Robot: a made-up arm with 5 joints.
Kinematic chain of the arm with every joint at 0, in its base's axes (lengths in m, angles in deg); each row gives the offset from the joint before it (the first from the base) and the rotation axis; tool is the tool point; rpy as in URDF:
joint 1: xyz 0.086 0 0.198 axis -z
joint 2: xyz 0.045 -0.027 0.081 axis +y
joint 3: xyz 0.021 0 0.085 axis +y
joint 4: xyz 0.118 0 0.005 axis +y
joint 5: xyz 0.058 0.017 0 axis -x
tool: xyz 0 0 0 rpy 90 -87.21 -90
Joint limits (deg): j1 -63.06..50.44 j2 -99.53..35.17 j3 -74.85..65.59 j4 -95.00..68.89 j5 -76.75..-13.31
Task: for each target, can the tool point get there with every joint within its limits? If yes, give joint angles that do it. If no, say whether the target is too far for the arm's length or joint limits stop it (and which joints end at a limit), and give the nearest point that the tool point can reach.
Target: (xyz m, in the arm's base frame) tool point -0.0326 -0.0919 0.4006
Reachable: yes | joints -33.95 -78.28 -40.12 -79.31 -63.48
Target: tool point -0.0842 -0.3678 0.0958
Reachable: no: too far | nearest point -0.0004 -0.1867 0.2559 | short by 0.256 m
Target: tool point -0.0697 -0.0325 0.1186
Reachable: no: joint limits stop it (at a limit: joint 2, joint 3, joint 4) | nearest point -0.0718 -0.0329 0.2342 | short by 0.116 m
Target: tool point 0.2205 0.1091 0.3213
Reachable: yes | joints -42.37 -40.73 45.80 26.45 -63.33
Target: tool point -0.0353 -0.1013 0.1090
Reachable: no: joint limits stop it (at a limit: joint 2, joint 3, joint 4) | nearest point -0.0377 -0.1033 0.2342 | short by 0.125 m
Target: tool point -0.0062 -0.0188 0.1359
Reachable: no: joint limits stop it (at a limit: joint 2, joint 3, joint 4) | nearest point -0.0719 -0.0322 0.2342 | short by 0.119 m
